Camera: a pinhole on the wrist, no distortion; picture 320 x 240 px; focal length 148.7 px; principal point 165.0 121.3 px. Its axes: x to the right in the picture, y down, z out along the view. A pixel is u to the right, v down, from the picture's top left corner.
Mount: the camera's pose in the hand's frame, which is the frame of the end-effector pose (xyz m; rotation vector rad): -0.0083 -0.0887 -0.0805 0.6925 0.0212 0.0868
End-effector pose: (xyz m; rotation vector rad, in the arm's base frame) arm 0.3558 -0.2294 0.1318 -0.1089 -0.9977 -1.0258
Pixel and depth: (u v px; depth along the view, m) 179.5 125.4 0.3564
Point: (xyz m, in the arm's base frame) 0.0032 -0.3254 0.1708
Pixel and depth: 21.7 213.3 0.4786
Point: -0.1687 0.2038 -0.0117
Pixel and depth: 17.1 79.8 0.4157
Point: -0.1633 -0.1529 -0.2327
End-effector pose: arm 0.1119 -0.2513 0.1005 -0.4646 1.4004 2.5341
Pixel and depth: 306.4 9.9 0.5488
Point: -0.1970 0.2102 -0.6222
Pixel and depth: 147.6 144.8 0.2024
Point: 0.1824 -0.0681 0.0043
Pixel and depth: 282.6 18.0 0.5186
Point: -0.1063 0.1881 -0.5370
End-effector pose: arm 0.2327 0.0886 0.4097 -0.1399 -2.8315 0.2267
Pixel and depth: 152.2 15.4 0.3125
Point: 0.1976 -0.3670 0.4701
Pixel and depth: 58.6 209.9 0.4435
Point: 0.3972 -0.2027 -0.0511
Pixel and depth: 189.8 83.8 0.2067
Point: 0.1625 -0.1659 0.4216
